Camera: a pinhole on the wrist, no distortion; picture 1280 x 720 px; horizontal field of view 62.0 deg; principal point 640.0 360.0 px. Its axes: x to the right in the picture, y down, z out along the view. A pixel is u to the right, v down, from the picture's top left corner.
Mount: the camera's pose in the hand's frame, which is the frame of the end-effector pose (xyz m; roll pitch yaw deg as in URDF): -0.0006 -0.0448 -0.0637 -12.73 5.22 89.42
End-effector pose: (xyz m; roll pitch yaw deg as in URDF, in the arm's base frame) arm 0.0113 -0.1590 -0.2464 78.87 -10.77 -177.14
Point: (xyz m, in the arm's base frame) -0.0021 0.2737 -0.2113
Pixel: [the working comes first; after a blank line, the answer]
In the camera's frame: -0.0485 -0.1078 0.4810

532.7 121.3
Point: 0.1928 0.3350 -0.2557
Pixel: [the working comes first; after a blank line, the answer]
In the camera's frame: -0.0714 0.0792 0.5718

507.0 507.5
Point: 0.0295 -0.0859 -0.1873
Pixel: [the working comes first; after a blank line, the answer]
In the camera's frame: 0.0780 -0.0235 0.1528

1184.2 196.0
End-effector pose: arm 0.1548 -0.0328 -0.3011 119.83 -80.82 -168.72
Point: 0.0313 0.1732 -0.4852
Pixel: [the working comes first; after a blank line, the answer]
In the camera's frame: 0.0321 0.0946 0.3478

738.2 649.5
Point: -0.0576 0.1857 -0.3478
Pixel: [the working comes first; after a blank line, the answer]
In the camera's frame: -0.0102 -0.0630 0.3664

610.3 177.0
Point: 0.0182 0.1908 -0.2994
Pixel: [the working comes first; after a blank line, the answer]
In the camera's frame: 0.0607 -0.0877 0.3166

844.2 65.0
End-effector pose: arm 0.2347 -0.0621 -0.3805 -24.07 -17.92 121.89
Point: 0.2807 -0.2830 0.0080
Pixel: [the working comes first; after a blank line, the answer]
In the camera's frame: -0.1070 -0.0280 0.4906

407.6 299.3
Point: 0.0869 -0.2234 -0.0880
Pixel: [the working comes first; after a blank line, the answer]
In the camera's frame: 0.0779 -0.1271 0.4112

841.8 30.7
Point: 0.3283 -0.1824 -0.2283
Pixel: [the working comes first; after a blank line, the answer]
In the camera's frame: -0.0697 0.0440 0.2423

333.5 553.5
